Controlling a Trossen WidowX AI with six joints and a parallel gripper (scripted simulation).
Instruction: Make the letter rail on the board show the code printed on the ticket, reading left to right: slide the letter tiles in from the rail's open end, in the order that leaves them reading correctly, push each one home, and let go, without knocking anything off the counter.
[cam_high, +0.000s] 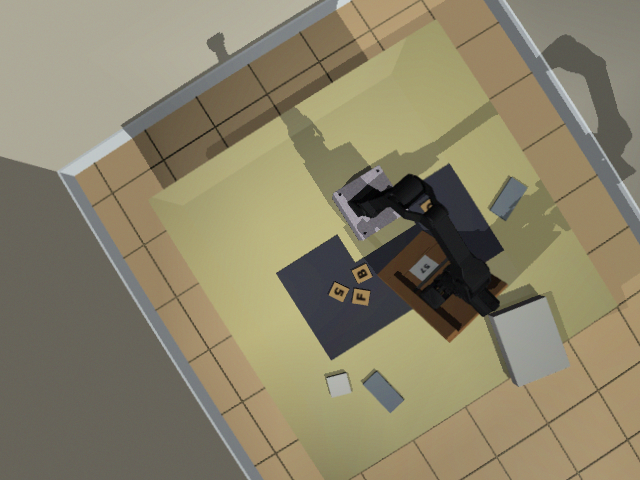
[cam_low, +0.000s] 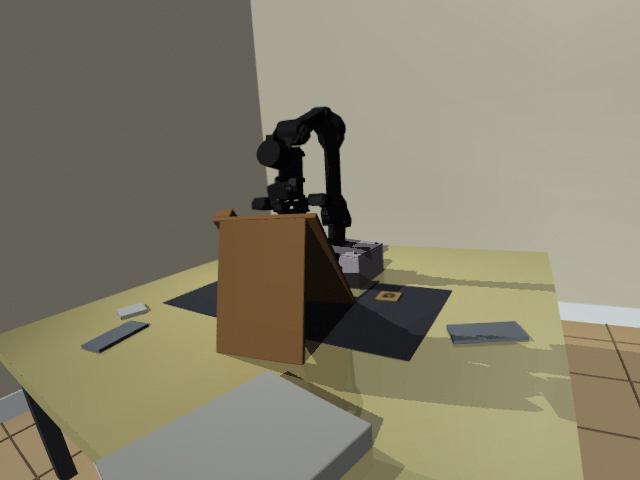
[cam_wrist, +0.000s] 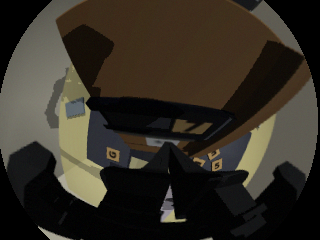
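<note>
The white ticket is 100 mm below my gripper tip and 40 mm behind it. The rest, counted from my gripper tip: dark mat (200 mm below, 140 mm behind, 60 mm to the right); small white block (500 mm to the right, 190 mm below, 140 mm ahead); large grey box (440 mm ahead, 180 mm below, 160 mm to the left).
</note>
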